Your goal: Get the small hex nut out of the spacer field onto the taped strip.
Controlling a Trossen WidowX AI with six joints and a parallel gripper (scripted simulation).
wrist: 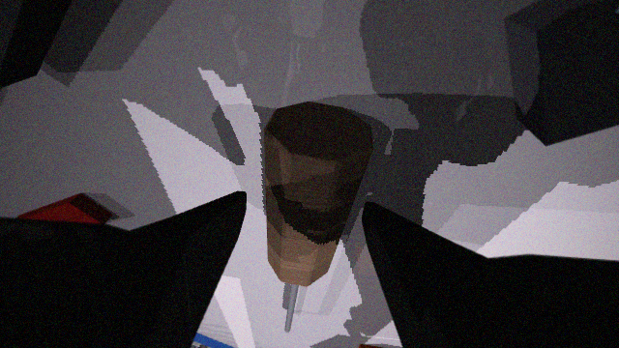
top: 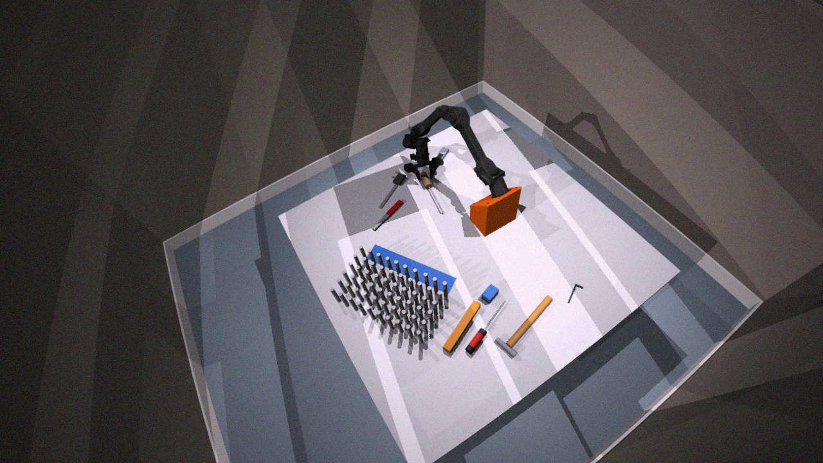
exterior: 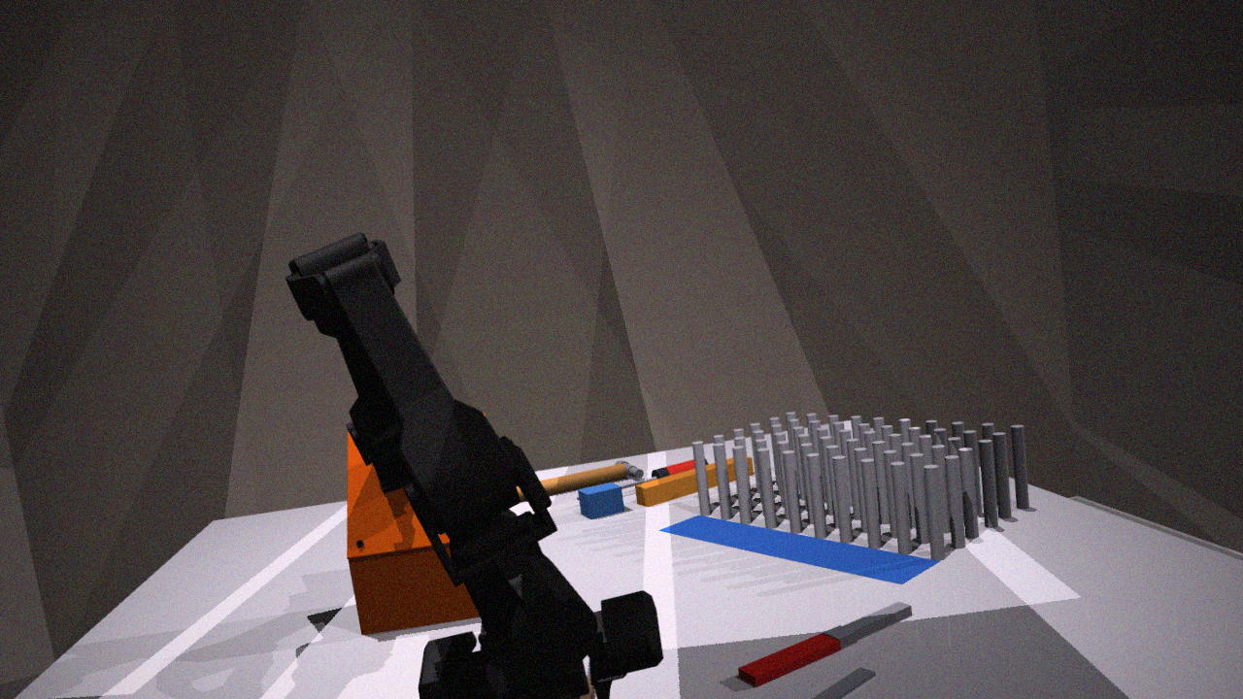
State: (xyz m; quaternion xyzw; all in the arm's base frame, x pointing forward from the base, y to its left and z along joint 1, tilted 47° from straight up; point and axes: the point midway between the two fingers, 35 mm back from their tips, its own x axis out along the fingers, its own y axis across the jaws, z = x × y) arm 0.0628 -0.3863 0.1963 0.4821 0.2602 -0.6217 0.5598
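My gripper tip is 360 mm short of the blue taped strip, 320 mm to the right of it and 20 mm above it. From my gripper tip the other things lie so: hex nut 530 mm ahead, 340 mm to the left, 10 mm below; grey bar 150 mm behind, 70 mm to the right; blue block 200 mm ahead, 640 mm to the left.
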